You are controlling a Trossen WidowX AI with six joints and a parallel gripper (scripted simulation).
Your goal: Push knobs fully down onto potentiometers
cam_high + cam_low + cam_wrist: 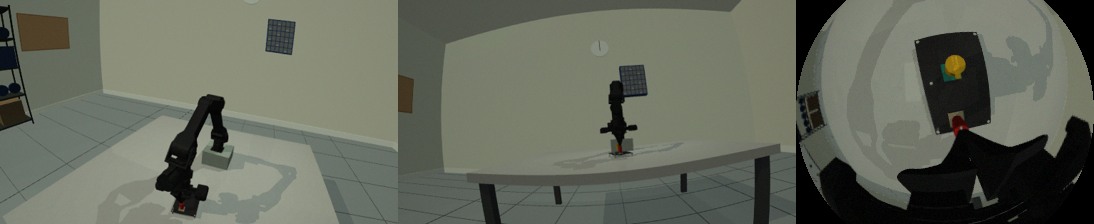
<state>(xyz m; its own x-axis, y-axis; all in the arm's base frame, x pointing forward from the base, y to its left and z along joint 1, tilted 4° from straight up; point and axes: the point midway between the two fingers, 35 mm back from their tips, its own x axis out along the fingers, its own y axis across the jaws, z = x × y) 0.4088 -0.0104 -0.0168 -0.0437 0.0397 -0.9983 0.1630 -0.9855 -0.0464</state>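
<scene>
The red knob is 10 mm below my gripper tip. Also, from my gripper tip: yellow knob 70 mm behind, 10 mm to the right, 10 mm below.
</scene>
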